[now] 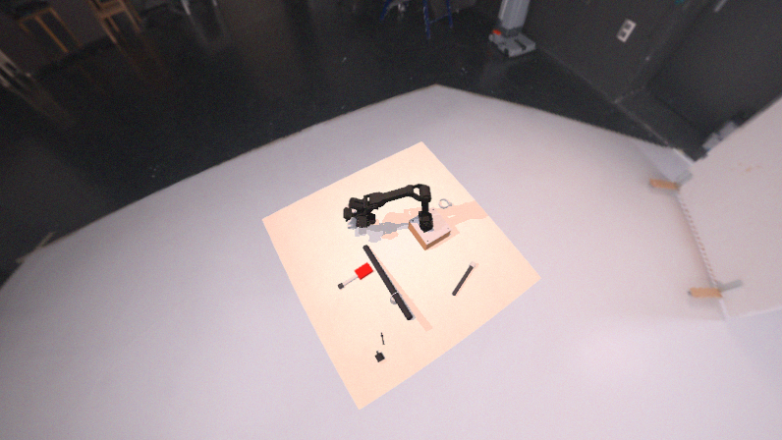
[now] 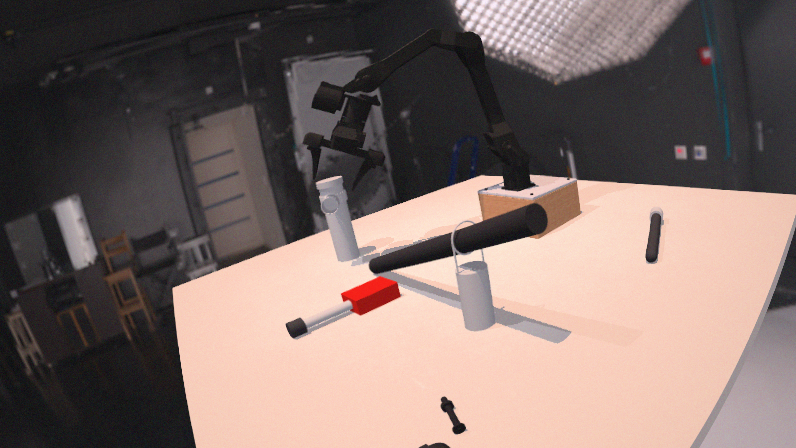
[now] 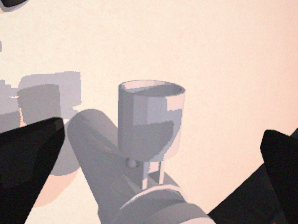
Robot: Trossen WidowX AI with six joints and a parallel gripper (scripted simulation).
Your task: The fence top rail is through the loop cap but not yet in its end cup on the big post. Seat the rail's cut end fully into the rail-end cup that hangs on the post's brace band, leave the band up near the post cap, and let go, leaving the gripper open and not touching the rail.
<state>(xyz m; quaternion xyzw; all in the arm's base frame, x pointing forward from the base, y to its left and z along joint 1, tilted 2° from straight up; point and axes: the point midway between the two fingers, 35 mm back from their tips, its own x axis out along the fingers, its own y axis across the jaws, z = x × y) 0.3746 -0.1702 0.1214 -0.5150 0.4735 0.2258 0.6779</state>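
Now: gripper tip 4 cm above the round rail-end cup, 3 cm to the left of it and 1 cm short of it. Also, from my gripper tip: small bolt 62 cm to the left, 19 cm below, 15 cm ahead; then short grey post 45 cm to the left, 10 cm below, 2 cm behind; then red-handled tool 23 cm to the left, 19 cm below, 14 cm ahead.
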